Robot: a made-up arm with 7 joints.
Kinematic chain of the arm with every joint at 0, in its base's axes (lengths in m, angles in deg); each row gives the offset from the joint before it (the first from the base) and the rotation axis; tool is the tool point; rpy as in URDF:
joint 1: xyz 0.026 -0.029 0.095 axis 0 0.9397 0.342
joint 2: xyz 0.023 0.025 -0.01 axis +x
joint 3: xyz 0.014 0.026 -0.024 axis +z
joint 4: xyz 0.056 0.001 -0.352 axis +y
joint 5: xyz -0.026 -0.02 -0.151 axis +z
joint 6: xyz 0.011 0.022 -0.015 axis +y
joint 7: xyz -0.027 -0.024 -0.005 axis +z
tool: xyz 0.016 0.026 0.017 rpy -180 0 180
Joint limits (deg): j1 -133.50..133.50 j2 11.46..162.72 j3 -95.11..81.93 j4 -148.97..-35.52 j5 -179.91..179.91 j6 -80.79..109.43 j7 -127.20..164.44
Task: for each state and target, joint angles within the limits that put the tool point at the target. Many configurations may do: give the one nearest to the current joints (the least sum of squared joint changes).
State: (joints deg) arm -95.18 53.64 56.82 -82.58 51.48 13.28 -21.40
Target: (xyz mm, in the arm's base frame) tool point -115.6 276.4 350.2
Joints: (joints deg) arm -99.61 100.47 54.06 -118.09 47.52 15.13 -28.14
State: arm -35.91 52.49 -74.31 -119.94 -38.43 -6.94 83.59
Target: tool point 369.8 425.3 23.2
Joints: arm -38.03 80.15 -61.56 -60.77 -26.78 -25.99 95.92
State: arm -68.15 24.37 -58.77 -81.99 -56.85 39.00 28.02
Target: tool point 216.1 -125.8 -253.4
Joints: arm -27.32 11.46 -86.37 -95.48 -62.97 41.52 3.53
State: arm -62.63 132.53 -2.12 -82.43 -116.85 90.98 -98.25
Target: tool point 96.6 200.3 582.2
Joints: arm -25.54 149.38 8.62 -67.89 -119.47 96.81 -95.26
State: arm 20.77 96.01 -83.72 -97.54 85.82 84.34 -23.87
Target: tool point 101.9 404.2 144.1
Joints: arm 11.60 128.17 -76.32 -107.74 83.40 83.40 -24.44
